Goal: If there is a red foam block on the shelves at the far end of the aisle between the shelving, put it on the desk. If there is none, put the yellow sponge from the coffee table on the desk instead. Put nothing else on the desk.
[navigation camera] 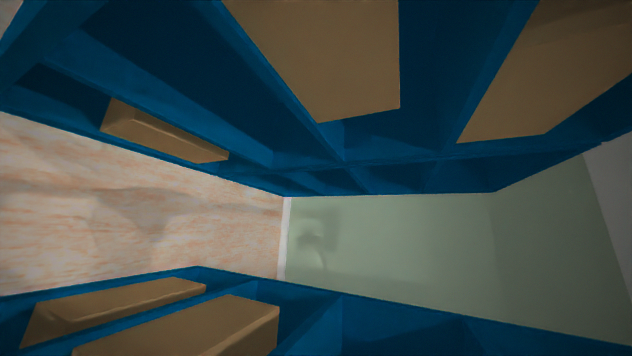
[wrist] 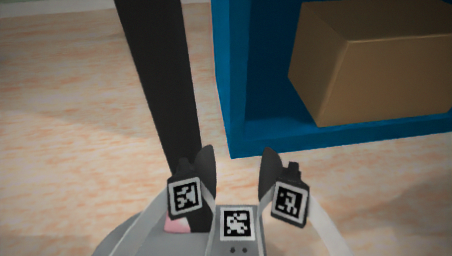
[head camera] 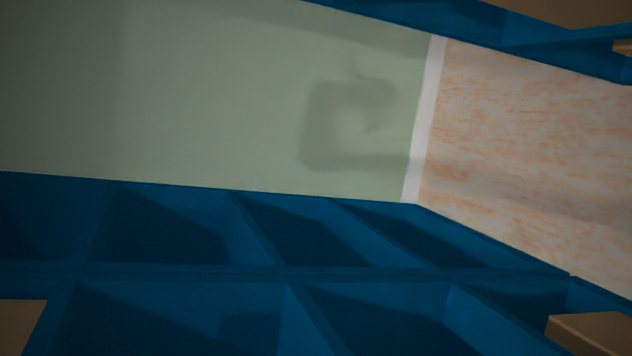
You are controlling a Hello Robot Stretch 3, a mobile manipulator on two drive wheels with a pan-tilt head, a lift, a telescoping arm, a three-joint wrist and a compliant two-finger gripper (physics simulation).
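Frame: origin at the robot's base, x down, y right, z back, level; centimetres.
Where they show: gripper, fingertip midpoint: [wrist: 237, 164].
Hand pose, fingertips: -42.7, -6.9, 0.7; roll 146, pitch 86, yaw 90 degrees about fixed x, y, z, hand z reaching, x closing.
After its pixels a point has its place, as x, y, z.
Blue shelving [head camera: 200, 273] [navigation camera: 310, 327] [wrist: 238, 100] lines both sides of the aisle in the sideways head and navigation views. Its visible compartments are bare or hold brown boxes; some are in deep shadow. No red foam block shows in the head, navigation or wrist view. The yellow sponge, the coffee table and the desk do not show either. My gripper [wrist: 237, 164] @[-42.7, -6.9, 0.7] is open in the wrist view, with nothing between its fingers. It is above the floor, near the lower corner of a shelf unit.
Brown boxes [head camera: 590, 330] @[-30.1, -49.8, -61.8] [navigation camera: 360, 60] [wrist: 385, 80] @[-23.3, -47.0, -40.3] stand in the shelving. A green wall [head camera: 225, 115] @[-102.1, -32.7, -188.2] [navigation camera: 400, 240] @[-122.4, -24.1, -189.3] with a white skirting board [head camera: 425, 120] @[-4.0, -21.1, -188.4] [navigation camera: 284, 235] @[-5.1, -21.1, -188.4] closes the aisle. The floor [head camera: 520, 150] @[0.0, -19.9, -128.4] [navigation camera: 225, 225] @[0.0, -19.0, -111.2] [wrist: 75, 125] @[0.0, -56.0, 57.8] is pale, orange-streaked. The black mast [wrist: 160, 75] @[-48.0, -11.6, 6.7] rises left of my gripper.
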